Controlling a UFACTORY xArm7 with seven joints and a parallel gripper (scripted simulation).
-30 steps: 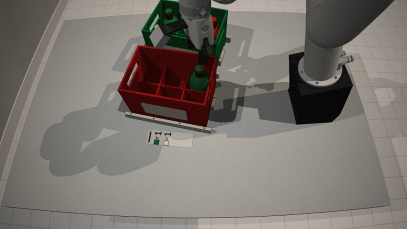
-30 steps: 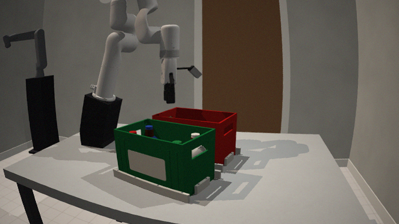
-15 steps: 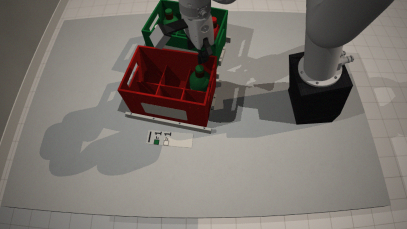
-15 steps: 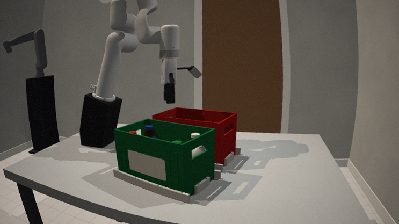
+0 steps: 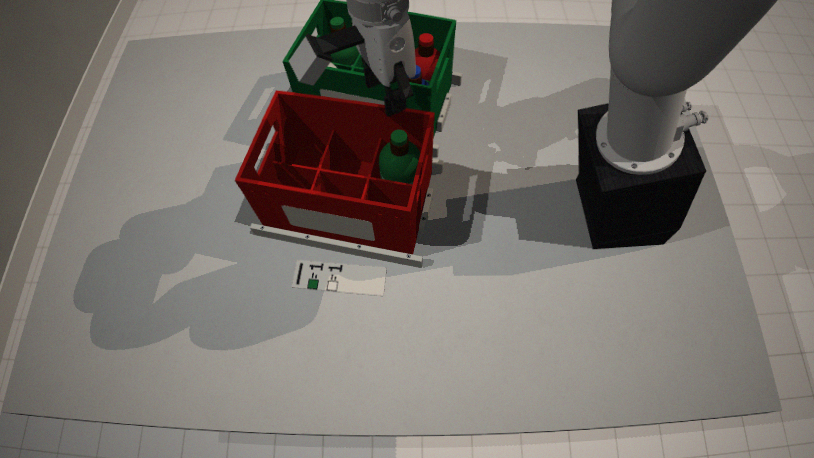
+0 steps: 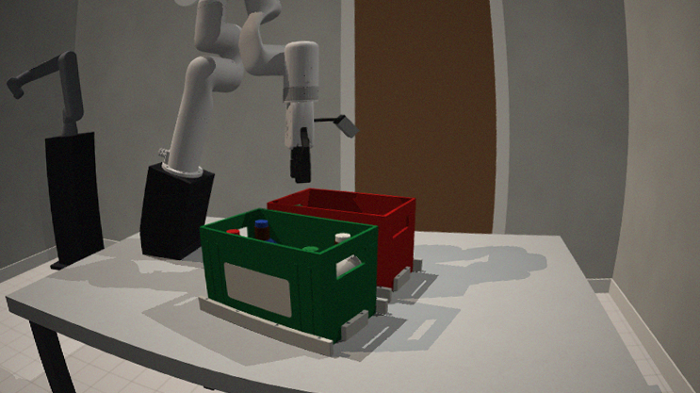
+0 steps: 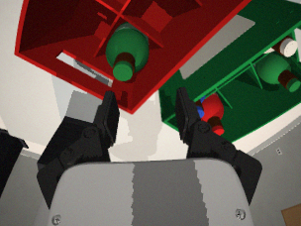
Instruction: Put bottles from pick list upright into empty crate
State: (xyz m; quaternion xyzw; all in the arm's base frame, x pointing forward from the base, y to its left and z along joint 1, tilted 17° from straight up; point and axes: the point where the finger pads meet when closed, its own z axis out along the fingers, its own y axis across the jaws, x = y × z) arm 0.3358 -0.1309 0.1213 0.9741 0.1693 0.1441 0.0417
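The white-capped bottle lies 19 cm to the right of my hand, 15 cm below it and 11 cm ahead of it. From my hand the other things lie so: red crate 16 cm below, 8 cm ahead, 4 cm to the left; green crate 19 cm to the right, 16 cm below; blue bottle 15 cm below, 11 cm to the right, 6 cm behind.
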